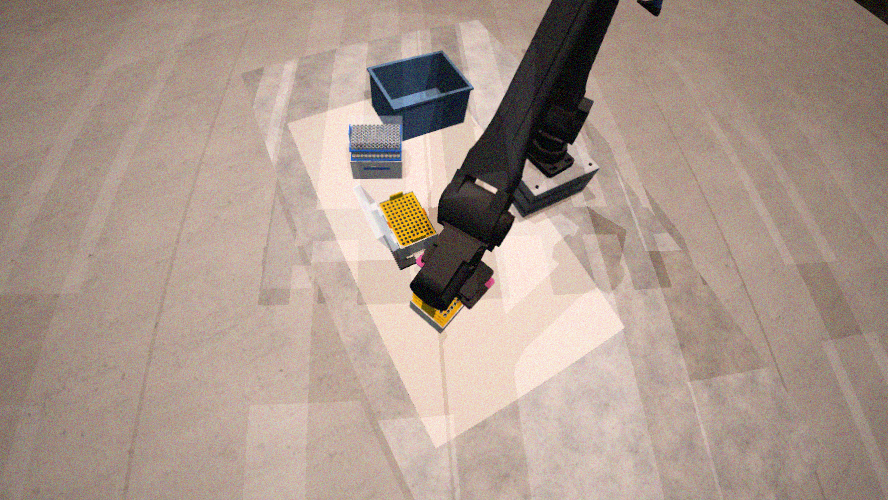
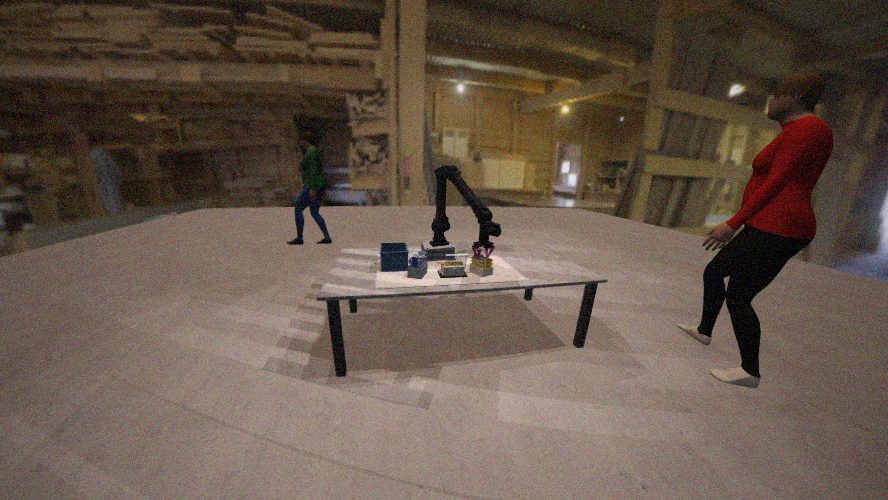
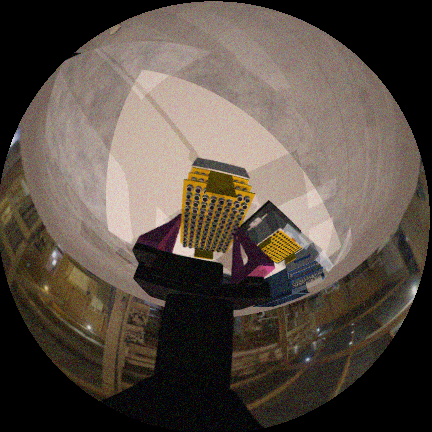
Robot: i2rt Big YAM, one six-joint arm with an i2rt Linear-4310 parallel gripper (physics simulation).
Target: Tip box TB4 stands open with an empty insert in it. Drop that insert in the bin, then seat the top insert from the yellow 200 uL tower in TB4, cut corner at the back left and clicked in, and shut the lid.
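The yellow 200 uL tower [image 1: 444,312] [image 2: 481,266] stands on the pale mat, its grey base [image 3: 219,165] at the bottom. My gripper [image 1: 455,271] [image 2: 482,251] [image 3: 208,222] is straight above it. The magenta fingers press on both long sides of the top yellow insert [image 3: 217,213]. I cannot tell whether that insert is raised off the stack. Tip box TB4 [image 1: 410,255] [image 2: 452,269] [image 3: 259,227] stands open just behind the tower. Its clear lid [image 1: 372,214] is swung back. A yellow empty insert [image 1: 406,218] [image 3: 280,245] lies in it.
A dark blue bin [image 1: 434,114] [image 2: 392,256] [image 3: 278,284] stands at the back. A blue tip tower [image 1: 376,149] [image 2: 417,266] [image 3: 306,270] stands between the bin and TB4. The arm's base [image 1: 555,180] is at the right. People walk around the table [image 2: 459,287].
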